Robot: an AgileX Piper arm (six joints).
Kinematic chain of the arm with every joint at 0, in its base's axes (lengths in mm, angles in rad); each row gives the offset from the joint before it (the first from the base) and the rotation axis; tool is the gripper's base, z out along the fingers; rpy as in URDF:
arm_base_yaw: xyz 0 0 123 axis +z
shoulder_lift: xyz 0 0 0 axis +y
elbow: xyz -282.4 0 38.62 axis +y
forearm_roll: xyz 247.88 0 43.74 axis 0.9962 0 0.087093
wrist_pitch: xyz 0 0 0 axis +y
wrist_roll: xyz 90.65 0 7.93 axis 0.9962 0 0.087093
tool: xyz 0 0 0 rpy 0 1.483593 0
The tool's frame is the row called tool.
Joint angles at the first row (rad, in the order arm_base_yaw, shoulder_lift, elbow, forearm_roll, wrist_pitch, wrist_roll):
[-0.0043, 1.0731, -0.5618, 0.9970, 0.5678, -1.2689]
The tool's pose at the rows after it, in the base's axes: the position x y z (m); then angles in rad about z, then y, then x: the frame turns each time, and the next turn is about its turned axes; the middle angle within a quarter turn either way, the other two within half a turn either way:
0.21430, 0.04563, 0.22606, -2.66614, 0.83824, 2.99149
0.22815, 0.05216, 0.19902, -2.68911, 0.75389, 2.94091
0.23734, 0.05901, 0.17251, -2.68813, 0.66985, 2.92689
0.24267, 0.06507, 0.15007, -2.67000, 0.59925, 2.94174
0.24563, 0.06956, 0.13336, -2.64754, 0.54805, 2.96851
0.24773, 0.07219, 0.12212, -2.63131, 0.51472, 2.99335
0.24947, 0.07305, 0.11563, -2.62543, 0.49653, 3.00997
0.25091, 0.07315, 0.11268, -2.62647, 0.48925, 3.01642
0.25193, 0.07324, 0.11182, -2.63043, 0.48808, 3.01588
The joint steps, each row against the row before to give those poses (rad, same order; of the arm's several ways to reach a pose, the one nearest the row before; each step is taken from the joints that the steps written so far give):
[0.0224, 0.1391, -0.0023, 0.0846, -0.0213, -0.0834]
[0.0324, 0.1319, -0.0019, 0.0546, -0.0326, -0.0530]
[0.0380, 0.1172, -0.0019, 0.0335, -0.0456, -0.0346]
[0.0376, 0.0935, -0.0026, 0.0176, -0.0532, -0.0219]
[0.0312, 0.0678, -0.0027, 0.0105, -0.0504, -0.0160]
[0.0208, 0.0461, -0.0037, 0.0080, -0.0396, -0.0116]
[0.0098, 0.0275, -0.0037, 0.0075, -0.0255, -0.0080]
[0.0027, 0.0139, -0.0036, 0.0065, -0.0113, -0.0049]
[0.0001, 0.0057, -0.0031, 0.0052, -0.0022, -0.0020]

